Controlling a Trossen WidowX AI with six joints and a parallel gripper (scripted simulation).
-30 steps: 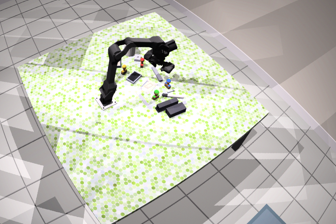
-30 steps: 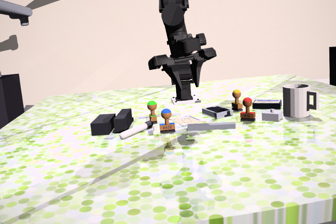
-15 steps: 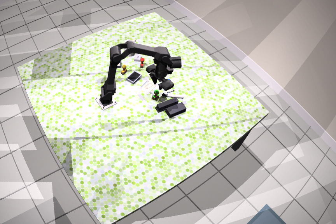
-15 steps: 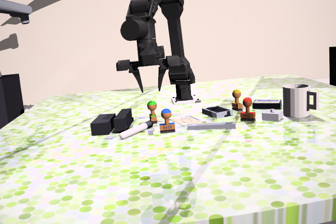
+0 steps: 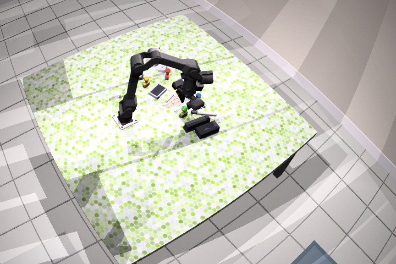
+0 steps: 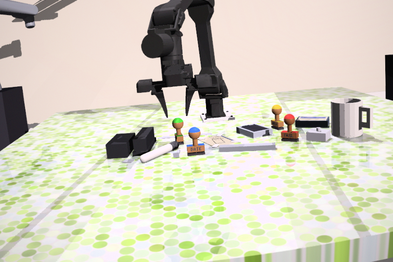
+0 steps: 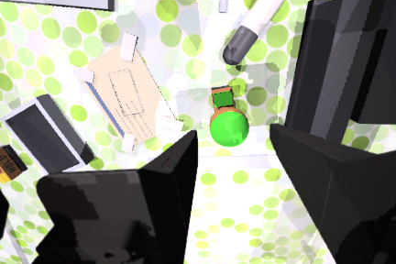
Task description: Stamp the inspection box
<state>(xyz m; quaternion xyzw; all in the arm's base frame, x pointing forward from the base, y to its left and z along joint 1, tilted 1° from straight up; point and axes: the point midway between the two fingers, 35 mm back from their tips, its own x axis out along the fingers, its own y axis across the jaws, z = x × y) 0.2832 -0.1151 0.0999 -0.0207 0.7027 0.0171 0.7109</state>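
The green-knobbed pass stamp is 5 cm below my gripper tip. From my gripper tip the other things lie so: white marker: 8 cm ahead, 6 cm below, 3 cm to the right; then blue date stamp: 11 cm ahead, 5 cm below, 4 cm to the left; then beige card: 10 cm to the left, 7 cm below, 1 cm ahead.
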